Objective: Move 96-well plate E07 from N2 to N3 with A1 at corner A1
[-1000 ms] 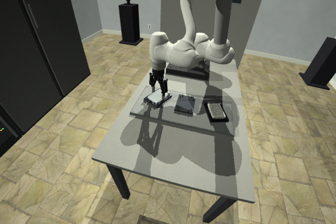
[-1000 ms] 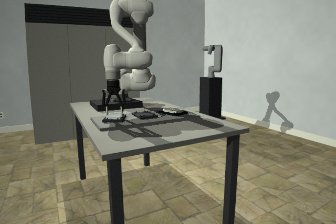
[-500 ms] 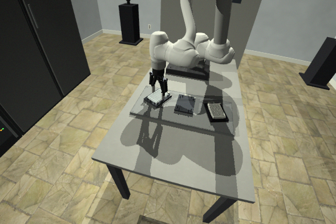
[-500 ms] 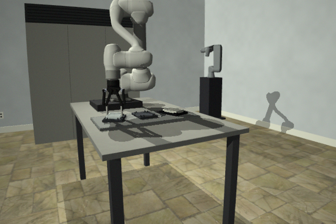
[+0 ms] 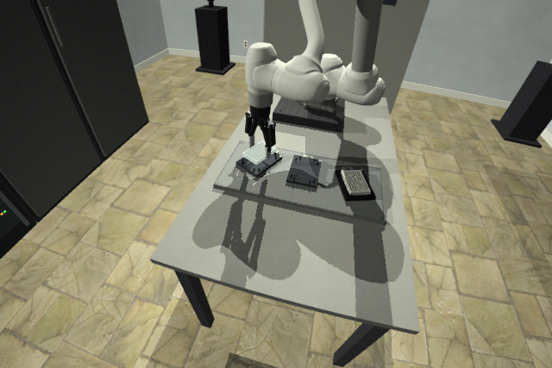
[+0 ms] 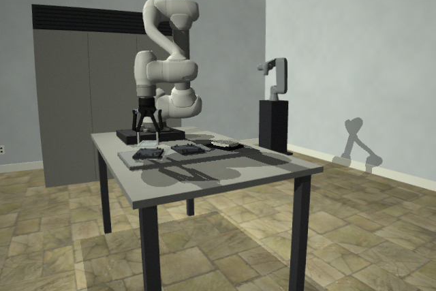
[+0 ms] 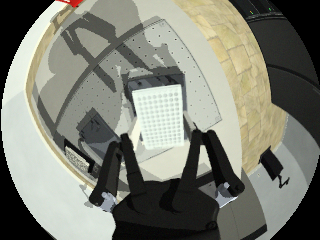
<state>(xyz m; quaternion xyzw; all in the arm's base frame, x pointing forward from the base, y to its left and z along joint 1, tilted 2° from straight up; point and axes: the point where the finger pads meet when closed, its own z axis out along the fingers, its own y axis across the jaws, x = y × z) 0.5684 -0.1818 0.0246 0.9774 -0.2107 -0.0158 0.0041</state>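
Now: the landing nest N3 200 mm to the left of my hand and 70 mm below it. Round my hand: plate nest N2: 70 mm below.
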